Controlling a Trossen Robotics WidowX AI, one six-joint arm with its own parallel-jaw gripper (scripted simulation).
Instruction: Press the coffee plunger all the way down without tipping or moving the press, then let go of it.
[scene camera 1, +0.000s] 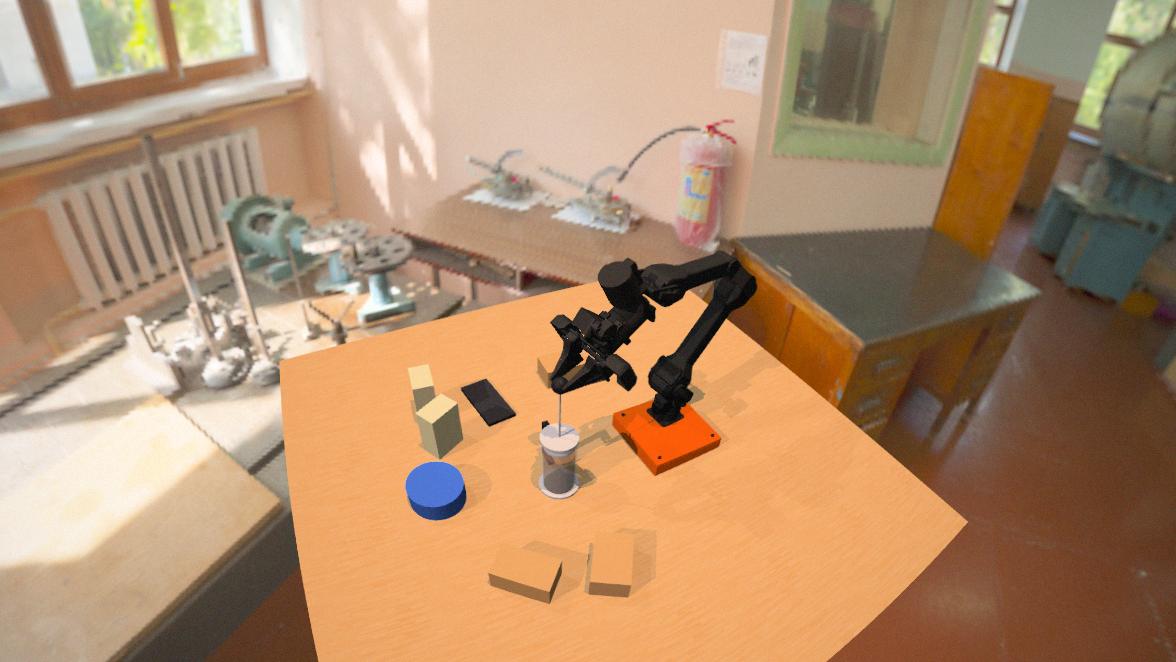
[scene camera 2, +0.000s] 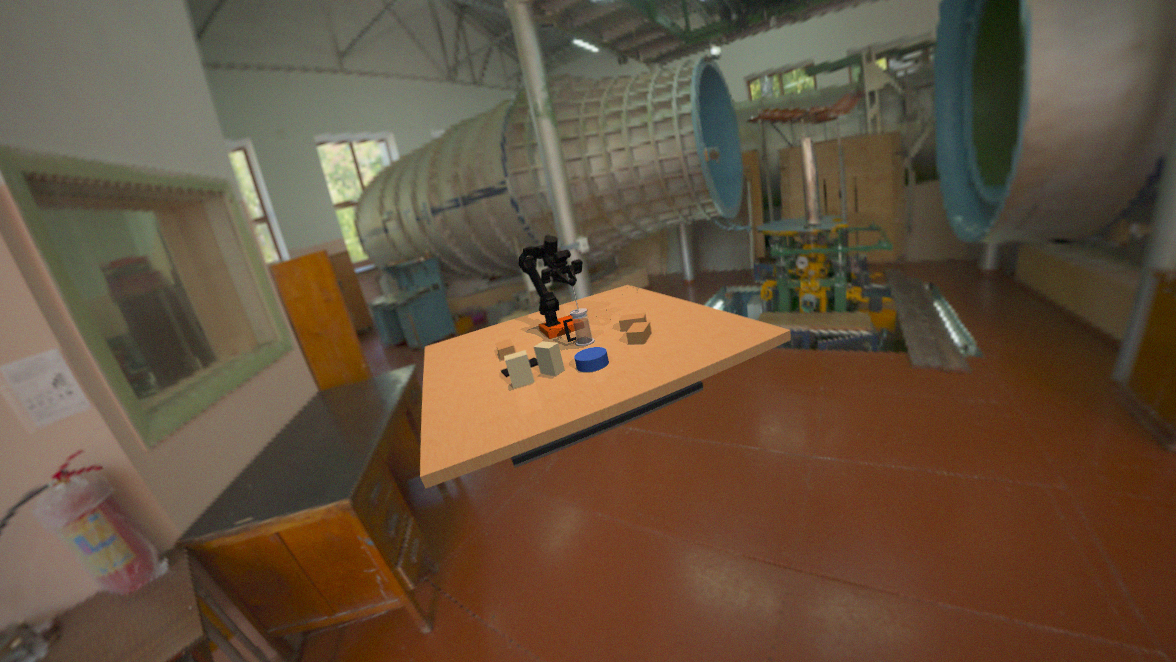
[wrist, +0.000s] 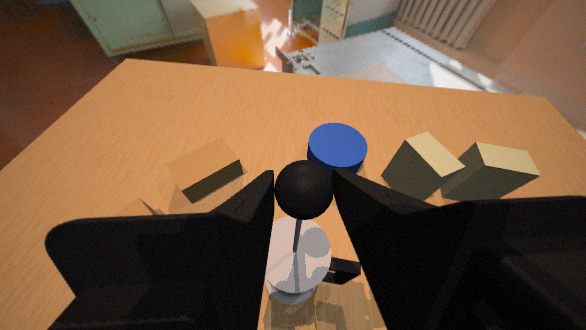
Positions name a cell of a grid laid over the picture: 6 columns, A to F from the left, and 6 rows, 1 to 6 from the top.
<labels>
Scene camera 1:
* gripper: C4
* coffee press: C5
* blue disc: C5
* black flat slab: C4
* small tan block: C6
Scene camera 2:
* gripper: C3
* coffee press: C3
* blue disc: D4
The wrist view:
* gripper: D4
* coffee press: D5
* blue disc: D3
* small tan block: C4
</labels>
